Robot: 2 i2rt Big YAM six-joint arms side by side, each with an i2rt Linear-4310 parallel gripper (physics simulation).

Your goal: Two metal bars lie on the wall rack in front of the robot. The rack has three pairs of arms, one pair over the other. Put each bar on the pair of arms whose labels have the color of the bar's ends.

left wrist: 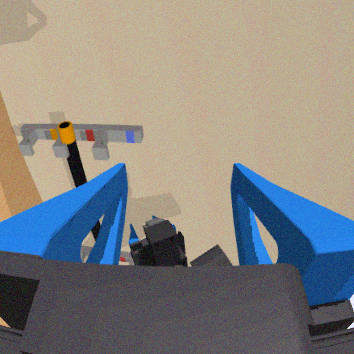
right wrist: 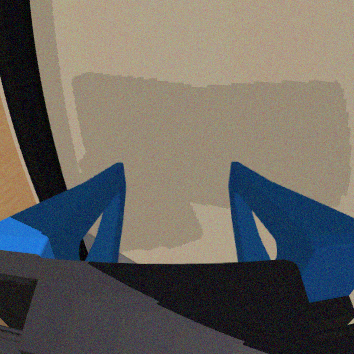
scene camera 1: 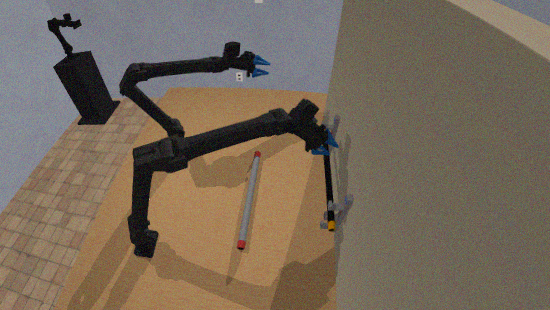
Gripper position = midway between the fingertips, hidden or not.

Observation:
In view: the left gripper [left wrist: 178,174], the right gripper [right wrist: 176,173] and a beige wall [left wrist: 209,90].
The beige wall is seen too in the right wrist view [right wrist: 175,98].

